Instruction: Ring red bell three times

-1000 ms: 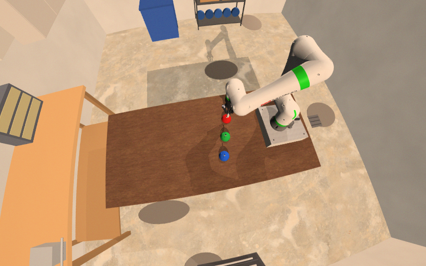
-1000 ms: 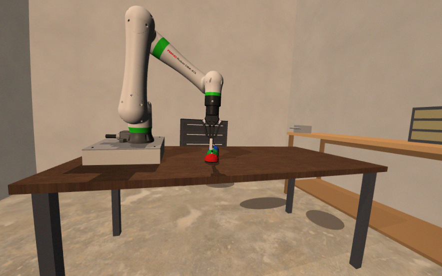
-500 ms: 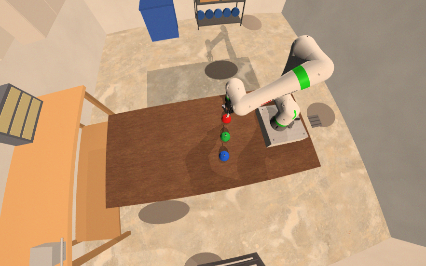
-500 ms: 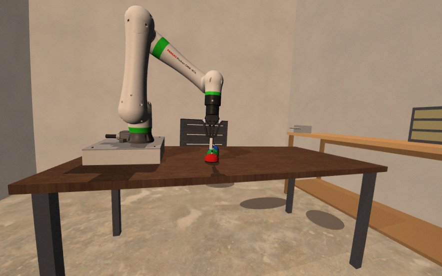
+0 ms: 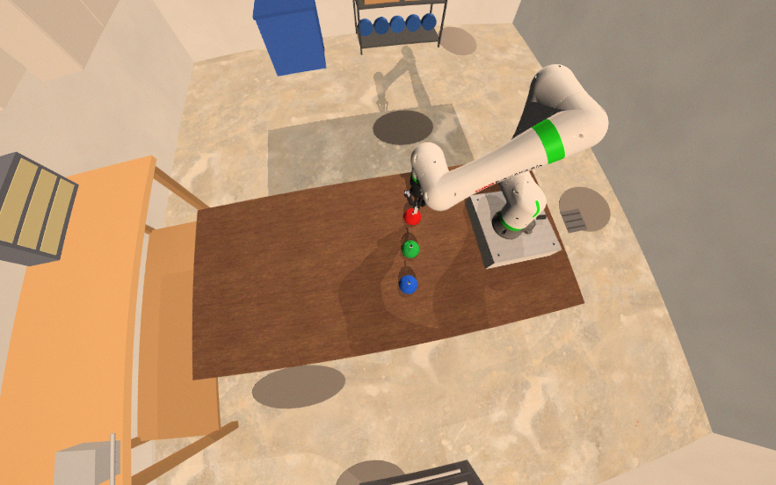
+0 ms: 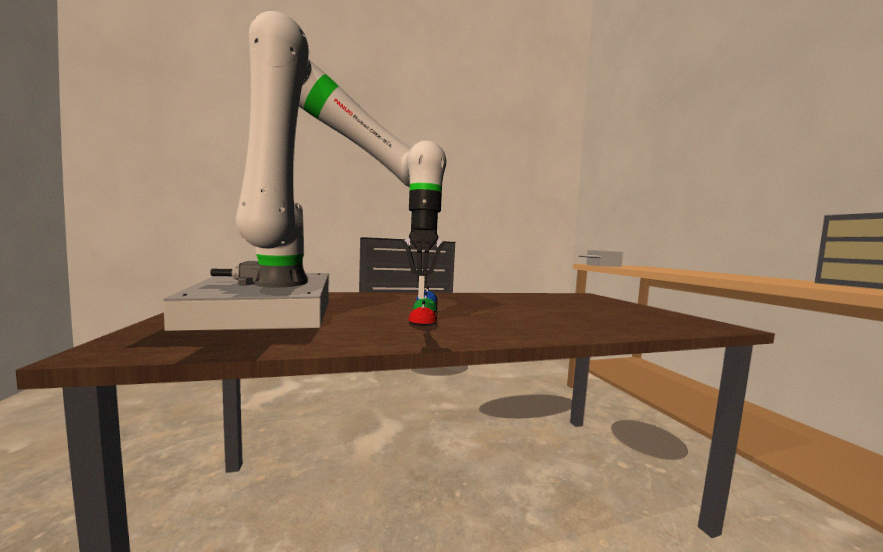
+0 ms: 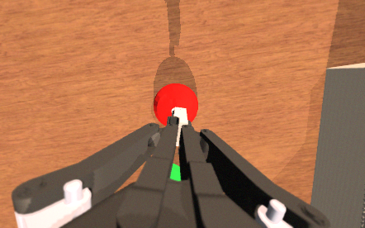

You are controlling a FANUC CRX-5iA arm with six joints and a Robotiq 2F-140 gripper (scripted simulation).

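The red bell is 1 cm ahead of my hand and 7 cm below it. Round my hand: blue bell (7 cm ahead, 33 cm to the left, 7 cm below); green bell (4 cm ahead, 16 cm to the left, 7 cm below).
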